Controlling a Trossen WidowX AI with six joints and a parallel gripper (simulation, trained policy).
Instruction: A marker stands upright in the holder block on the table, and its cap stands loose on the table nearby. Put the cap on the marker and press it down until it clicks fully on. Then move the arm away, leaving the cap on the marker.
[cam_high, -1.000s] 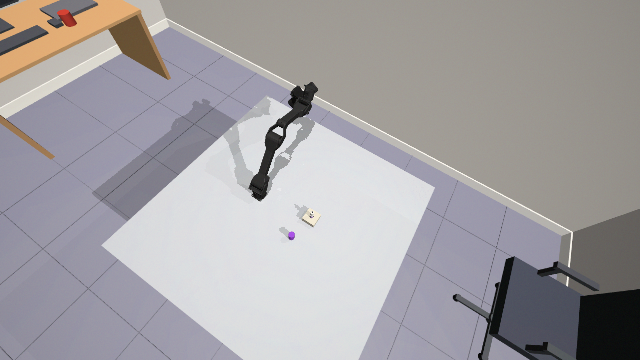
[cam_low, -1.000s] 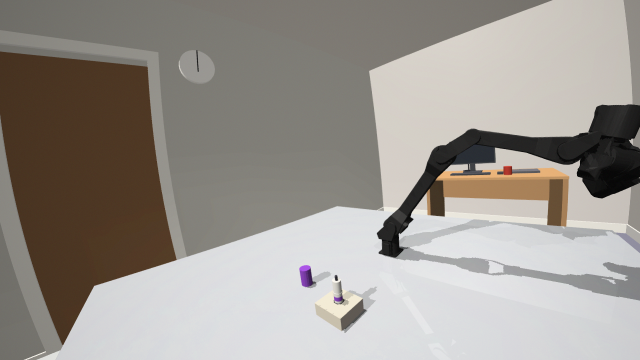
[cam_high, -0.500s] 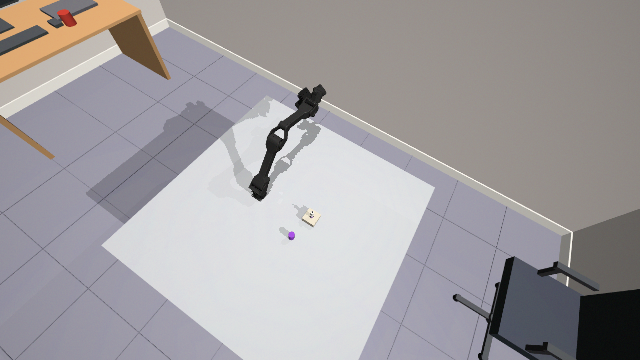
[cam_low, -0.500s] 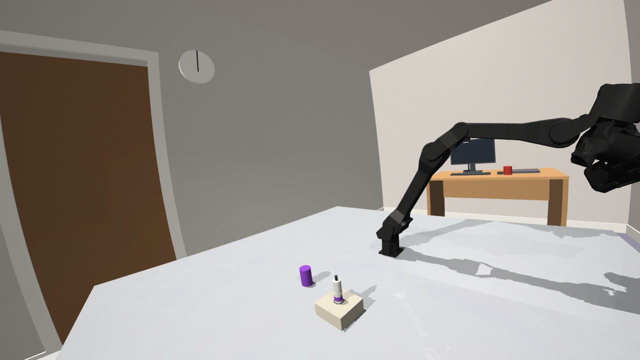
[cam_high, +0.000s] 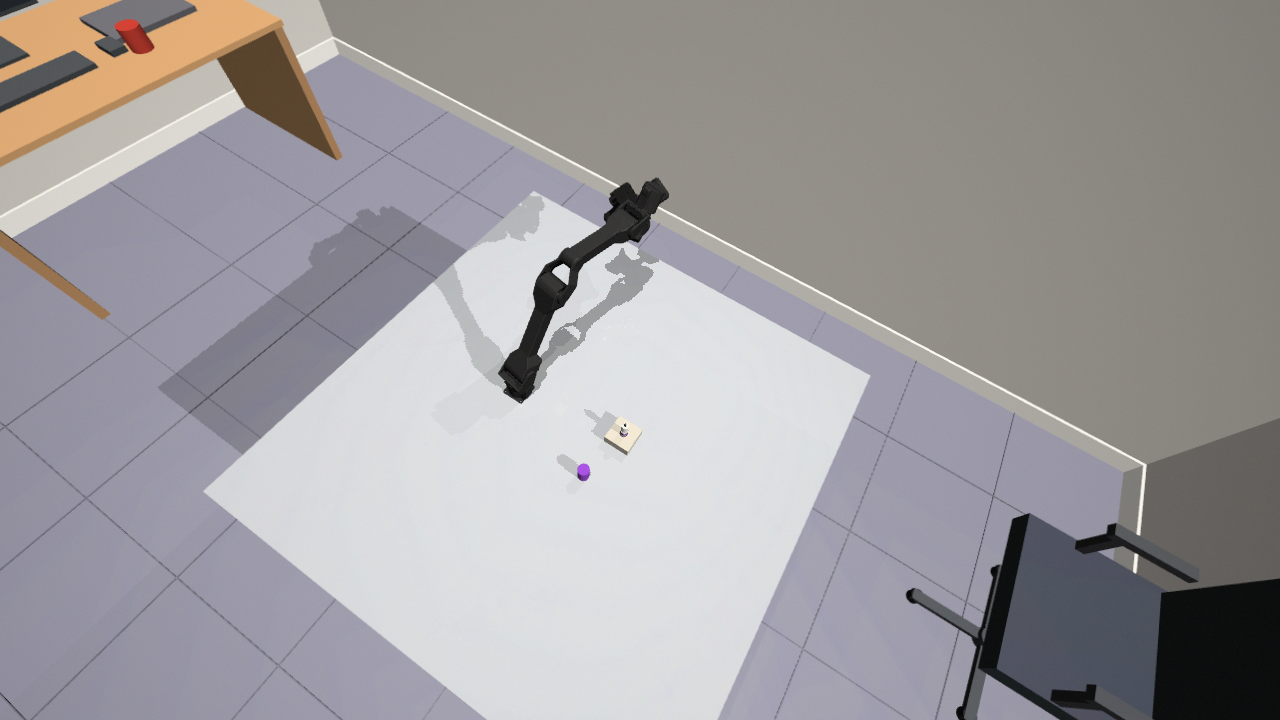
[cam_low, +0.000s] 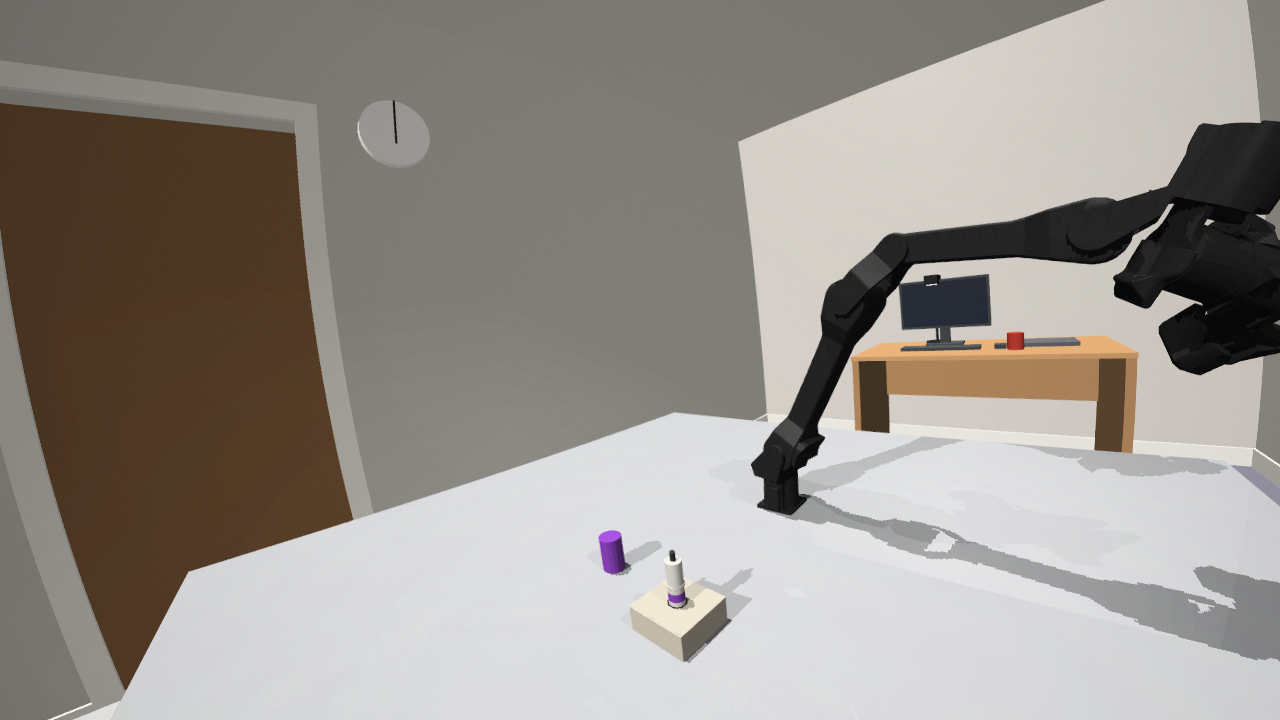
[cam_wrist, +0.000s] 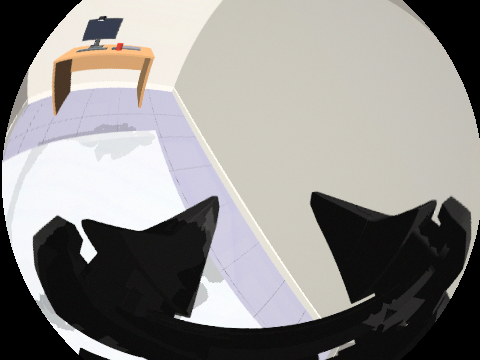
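The purple cap is 690 mm to the right of my gripper tip, 310 mm ahead of it and 250 mm below it. The rest, counted from my gripper tip: beige holder block 550 mm to the right, 340 mm ahead, 260 mm below; white marker 550 mm to the right, 340 mm ahead, 210 mm below.
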